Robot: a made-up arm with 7 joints.
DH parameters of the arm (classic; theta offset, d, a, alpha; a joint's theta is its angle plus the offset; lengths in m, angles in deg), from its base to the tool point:
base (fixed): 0 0.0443 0 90
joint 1: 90 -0.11 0.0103 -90
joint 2: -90 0.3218 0.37 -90
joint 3: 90 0.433 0.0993 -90
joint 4: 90 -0.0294 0.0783 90
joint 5: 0 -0.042 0.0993 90
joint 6: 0 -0.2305 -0.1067 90
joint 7: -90 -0.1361 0.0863 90
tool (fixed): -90 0.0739 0 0
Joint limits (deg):
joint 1: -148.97..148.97
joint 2: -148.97..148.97
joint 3: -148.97..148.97
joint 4: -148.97..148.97
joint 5: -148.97..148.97
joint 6: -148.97..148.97
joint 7: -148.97..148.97
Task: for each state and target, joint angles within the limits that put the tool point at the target. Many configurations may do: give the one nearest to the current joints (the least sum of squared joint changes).
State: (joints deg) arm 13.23 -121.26 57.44 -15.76 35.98 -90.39 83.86
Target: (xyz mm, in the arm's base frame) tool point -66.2 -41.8 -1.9
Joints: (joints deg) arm 8.92 -102.70 22.52 -43.37 -13.39 -90.73 70.48
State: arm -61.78 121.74 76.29 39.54 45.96 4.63 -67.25
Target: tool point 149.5 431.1 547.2
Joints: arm -84.86 86.49 99.98 54.68 23.27 -20.02 -67.83
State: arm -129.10 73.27 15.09 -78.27 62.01 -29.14 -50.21
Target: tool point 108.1 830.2 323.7
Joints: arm -111.74 113.62 15.00 -70.43 63.43 -38.03 -46.75
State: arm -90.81 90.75 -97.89 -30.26 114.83 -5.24 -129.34
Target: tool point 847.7 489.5 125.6
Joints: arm -117.60 75.29 -96.43 -27.05 126.81 -28.48 -95.18
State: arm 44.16 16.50 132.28 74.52 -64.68 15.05 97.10
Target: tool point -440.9 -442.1 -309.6
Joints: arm 78.40 7.64 113.66 72.32 -40.07 23.23 86.06
